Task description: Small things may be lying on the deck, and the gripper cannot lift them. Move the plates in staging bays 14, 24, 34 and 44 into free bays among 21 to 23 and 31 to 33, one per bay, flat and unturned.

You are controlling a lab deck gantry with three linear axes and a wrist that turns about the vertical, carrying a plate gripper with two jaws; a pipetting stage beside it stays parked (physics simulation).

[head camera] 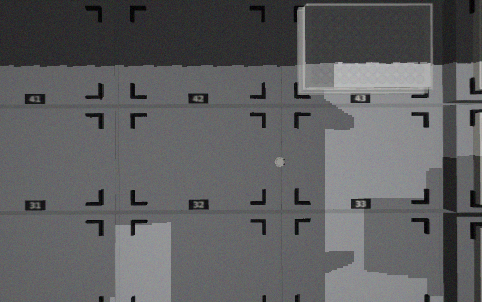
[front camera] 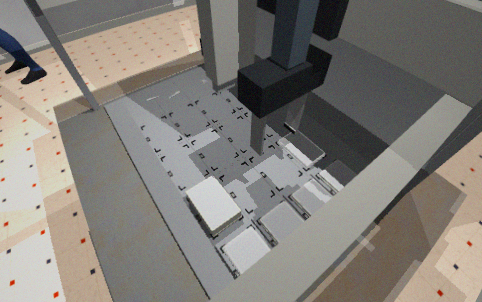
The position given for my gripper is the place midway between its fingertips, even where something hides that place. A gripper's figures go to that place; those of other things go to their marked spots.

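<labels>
My gripper [front camera: 274,139], 52 cm from the lens. Of the things named here, my gripper nearest to the lens. Bay 33 [front camera: 282,173], 66 cm from the lens. Bay 32 [front camera: 239,130], 75 cm from the lens. Bay 31 [front camera: 216,108], 83 cm from the lens. Spots on bay 31 and bay 33, 35 cm apart.
</labels>
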